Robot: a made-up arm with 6 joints.
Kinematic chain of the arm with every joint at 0, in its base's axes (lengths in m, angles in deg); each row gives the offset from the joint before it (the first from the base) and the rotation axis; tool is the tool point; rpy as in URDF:
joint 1: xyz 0.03 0 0.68 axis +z
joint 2: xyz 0.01 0 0 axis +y
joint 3: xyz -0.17 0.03 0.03 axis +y
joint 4: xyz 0.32 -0.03 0.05 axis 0.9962 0 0.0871
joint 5: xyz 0 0.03 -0.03 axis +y
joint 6: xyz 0.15 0.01 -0.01 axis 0.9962 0 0.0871
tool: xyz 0 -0.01 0 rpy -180 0 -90
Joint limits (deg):
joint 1: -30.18..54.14
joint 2: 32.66..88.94
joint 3: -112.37..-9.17
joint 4: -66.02..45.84
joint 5: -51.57..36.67
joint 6: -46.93..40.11
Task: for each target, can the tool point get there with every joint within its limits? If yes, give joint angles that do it. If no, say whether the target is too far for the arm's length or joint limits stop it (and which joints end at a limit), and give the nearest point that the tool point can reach.
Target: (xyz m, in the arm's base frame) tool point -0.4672 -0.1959 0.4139
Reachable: no: joint limits stop it (at a limit: joint 1, joint 2, joint 3, joint 5, joint 6) | nearest point 0.0358 -0.1129 0.4199 | short by 0.510 m
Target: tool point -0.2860 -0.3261 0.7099
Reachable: no: joint limits stop it (at a limit: joint 1, joint 2, joint 3, joint 4, joint 5, joint 6) | nearest point 0.0444 -0.1435 0.4261 | short by 0.472 m
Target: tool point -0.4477 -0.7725 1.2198
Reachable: no: too far | nearest point -0.0714 -0.1519 1.2301 | short by 0.726 m
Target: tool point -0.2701 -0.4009 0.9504
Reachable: no: joint limits stop it (at a limit: joint 2, joint 3, joint 5, joint 6) | nearest point -0.0795 -0.1463 1.2301 | short by 0.424 m
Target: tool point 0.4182 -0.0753 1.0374
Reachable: yes | joints -21.85 65.83 -89.20 34.27 11.83 25.23
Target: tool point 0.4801 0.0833 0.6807
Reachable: yes | joints 6.39 82.68 -54.84 8.14 -16.26 25.23
